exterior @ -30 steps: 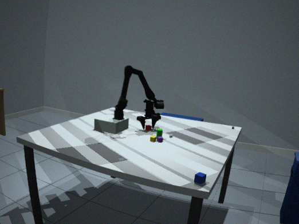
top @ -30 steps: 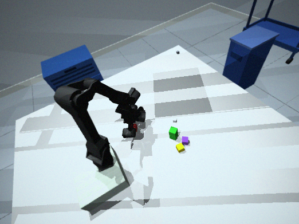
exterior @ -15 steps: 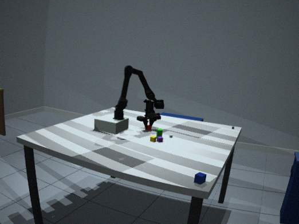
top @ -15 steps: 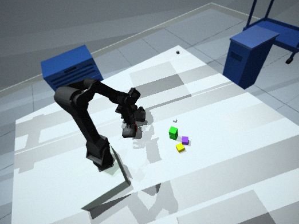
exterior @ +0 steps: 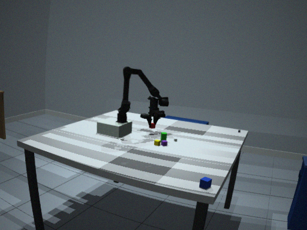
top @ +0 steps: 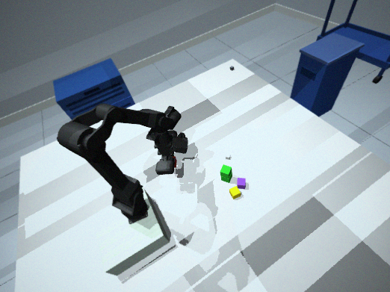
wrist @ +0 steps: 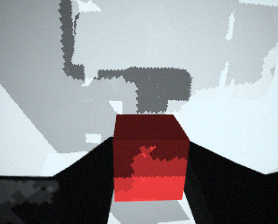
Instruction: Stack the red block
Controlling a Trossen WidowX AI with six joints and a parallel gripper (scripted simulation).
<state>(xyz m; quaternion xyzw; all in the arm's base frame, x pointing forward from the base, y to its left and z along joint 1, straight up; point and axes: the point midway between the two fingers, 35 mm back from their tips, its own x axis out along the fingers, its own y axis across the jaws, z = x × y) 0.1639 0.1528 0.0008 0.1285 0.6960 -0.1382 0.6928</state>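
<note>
My gripper tip is now 21 cm short of the purple block, 18 cm to the left of it and 3 cm above it. Round my gripper tip: blue block 69 cm ahead, 59 cm to the right, 3 cm below; then red block 1 cm above; then yellow block 17 cm ahead, 20 cm to the right, 3 cm below.
</note>
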